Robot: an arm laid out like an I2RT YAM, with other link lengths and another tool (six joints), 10 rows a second.
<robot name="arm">
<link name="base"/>
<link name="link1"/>
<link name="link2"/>
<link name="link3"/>
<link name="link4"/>
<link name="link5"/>
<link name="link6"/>
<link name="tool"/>
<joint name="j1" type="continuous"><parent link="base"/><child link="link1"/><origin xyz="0 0 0.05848"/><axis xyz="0 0 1"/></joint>
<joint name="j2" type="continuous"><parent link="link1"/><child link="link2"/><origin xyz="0.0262 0.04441 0.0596"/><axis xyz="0 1 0"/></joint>
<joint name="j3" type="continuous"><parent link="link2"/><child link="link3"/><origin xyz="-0.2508 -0.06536 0"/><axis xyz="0 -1 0"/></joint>
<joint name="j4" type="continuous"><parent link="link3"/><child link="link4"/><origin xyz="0.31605 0.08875 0.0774"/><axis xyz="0 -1 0"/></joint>
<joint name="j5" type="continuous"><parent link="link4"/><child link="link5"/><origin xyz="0.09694 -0.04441 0.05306"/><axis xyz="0 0 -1"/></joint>
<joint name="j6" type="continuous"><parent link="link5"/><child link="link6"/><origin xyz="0.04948 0 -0.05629"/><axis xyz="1 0 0"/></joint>
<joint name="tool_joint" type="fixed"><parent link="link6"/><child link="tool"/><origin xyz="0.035 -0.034 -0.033" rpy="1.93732 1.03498 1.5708"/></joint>
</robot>
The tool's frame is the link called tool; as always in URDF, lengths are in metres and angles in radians. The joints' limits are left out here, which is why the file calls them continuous.
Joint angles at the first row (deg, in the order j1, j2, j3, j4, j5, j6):
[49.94, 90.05, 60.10, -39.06, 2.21, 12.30]
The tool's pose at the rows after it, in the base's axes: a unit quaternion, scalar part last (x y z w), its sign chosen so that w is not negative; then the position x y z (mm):
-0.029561 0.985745 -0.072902 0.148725 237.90 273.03 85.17
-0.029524 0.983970 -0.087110 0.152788 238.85 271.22 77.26
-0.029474 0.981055 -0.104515 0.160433 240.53 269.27 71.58
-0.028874 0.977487 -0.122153 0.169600 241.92 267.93 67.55
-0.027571 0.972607 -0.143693 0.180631 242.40 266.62 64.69
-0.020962 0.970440 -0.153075 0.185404 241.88 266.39 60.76
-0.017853 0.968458 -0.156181 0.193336 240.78 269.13 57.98
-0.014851 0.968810 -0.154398 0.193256 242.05 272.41 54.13
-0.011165 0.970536 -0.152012 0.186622 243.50 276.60 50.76
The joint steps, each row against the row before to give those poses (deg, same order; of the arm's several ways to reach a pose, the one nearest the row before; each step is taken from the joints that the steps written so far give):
[0.19, 0.93, -0.81, 0.95, 1.06, 0.01]
[0.06, 1.14, -0.40, 0.66, 1.44, -0.25]
[0.08, 1.11, -0.09, 0.35, 2.00, -0.35]
[0.21, 1.03, 0.09, 0.19, 2.20, -0.22]
[0.41, 1.03, 0.23, -0.18, 2.75, -0.02]
[0.26, 0.73, -0.10, 0.40, 1.41, 0.76]
[0.59, 0.55, -0.09, 0.88, 1.16, 0.57]
[0.11, 1.04, 0.43, 0.74, -0.02, 0.44]
[0.03, 1.42, 1.08, 0.01, -0.61, 0.73]

